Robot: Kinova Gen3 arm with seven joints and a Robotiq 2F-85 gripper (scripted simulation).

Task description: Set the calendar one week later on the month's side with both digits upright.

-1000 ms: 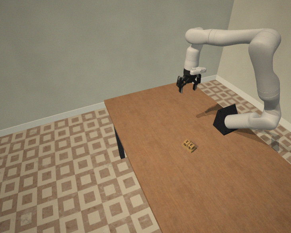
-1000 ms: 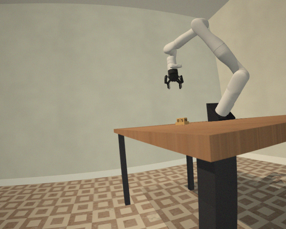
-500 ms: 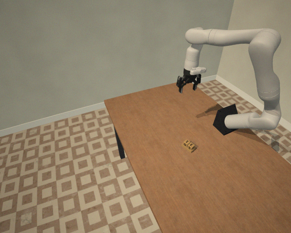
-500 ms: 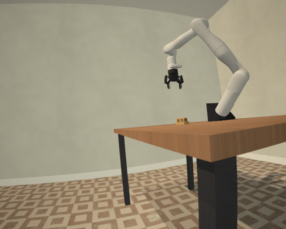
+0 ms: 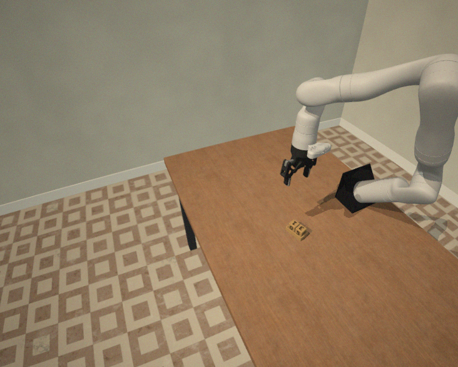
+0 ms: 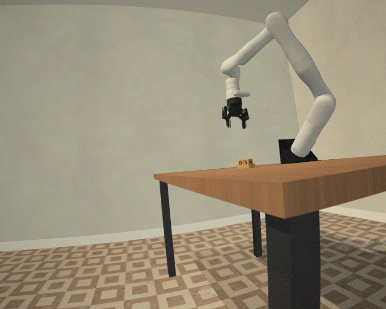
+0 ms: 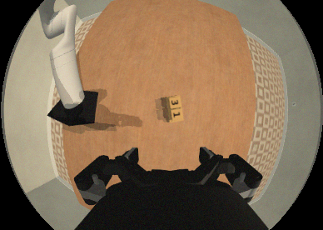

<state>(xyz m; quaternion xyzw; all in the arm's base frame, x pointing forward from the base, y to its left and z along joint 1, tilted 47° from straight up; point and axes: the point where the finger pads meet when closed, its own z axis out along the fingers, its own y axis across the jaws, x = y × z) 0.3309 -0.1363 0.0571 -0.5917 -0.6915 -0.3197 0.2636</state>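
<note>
Now: hand 10 mm short of the tray, 70 mm to the right of it and 190 mm above it.
</note>
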